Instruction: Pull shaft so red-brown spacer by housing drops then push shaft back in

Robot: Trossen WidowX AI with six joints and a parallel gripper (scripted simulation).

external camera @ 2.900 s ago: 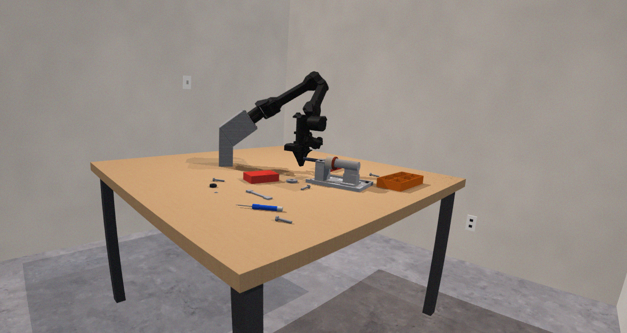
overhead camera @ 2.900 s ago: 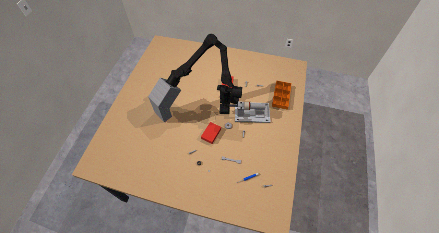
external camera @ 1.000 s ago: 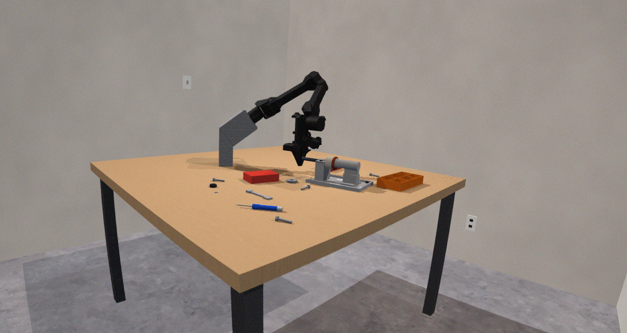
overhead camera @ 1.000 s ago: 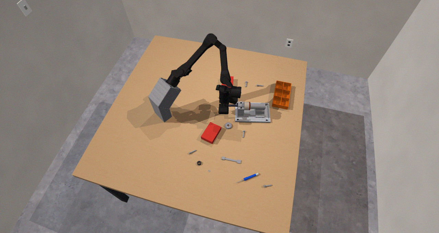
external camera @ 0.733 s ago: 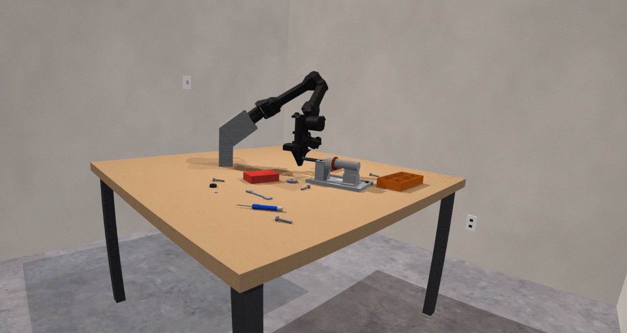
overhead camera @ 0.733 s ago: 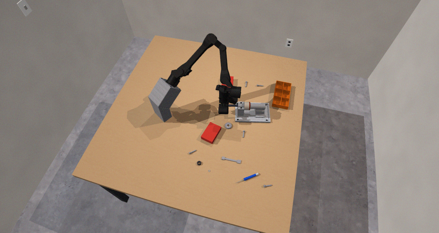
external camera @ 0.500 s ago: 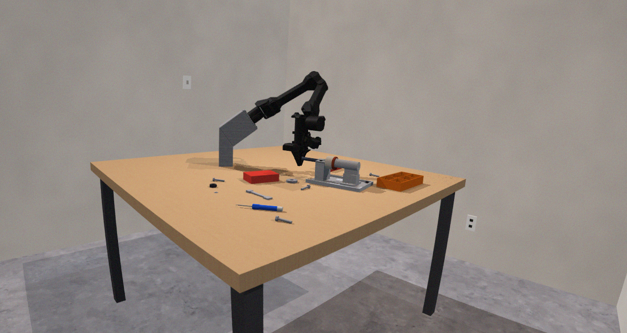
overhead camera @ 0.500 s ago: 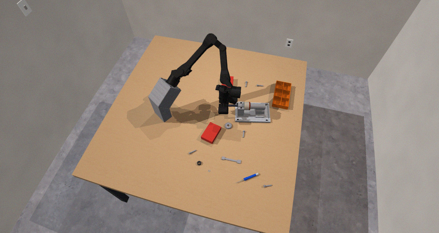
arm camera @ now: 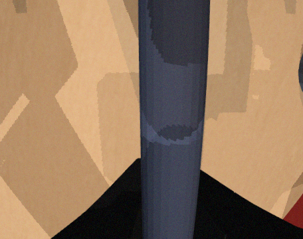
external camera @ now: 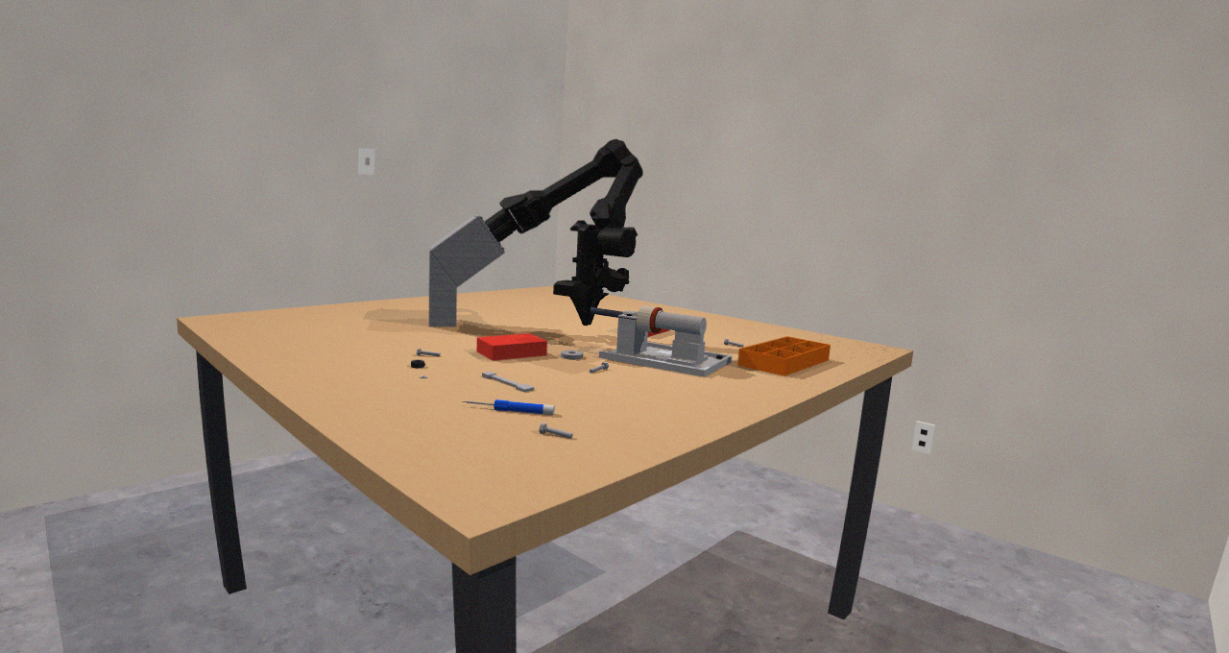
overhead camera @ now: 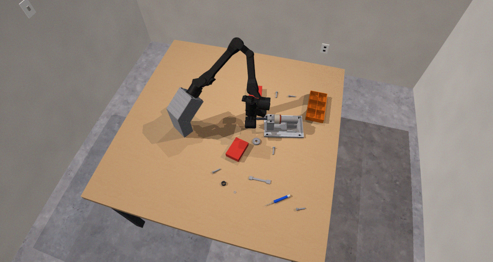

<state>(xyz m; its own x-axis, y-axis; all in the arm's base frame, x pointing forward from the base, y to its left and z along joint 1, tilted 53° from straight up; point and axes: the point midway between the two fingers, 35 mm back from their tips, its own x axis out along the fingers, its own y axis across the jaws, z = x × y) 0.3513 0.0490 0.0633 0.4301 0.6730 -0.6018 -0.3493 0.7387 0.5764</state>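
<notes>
Now: the shaft 7 cm ahead of my hand and 3 cm to the left of it. From my hand the other things lie so: grey fixture: 18 cm ahead, 7 cm to the left, 3 cm below; red-brown spacer: 15 cm ahead, 7 cm to the left; wrench: 29 cm to the right, 18 cm ahead, 8 cm below.
</notes>
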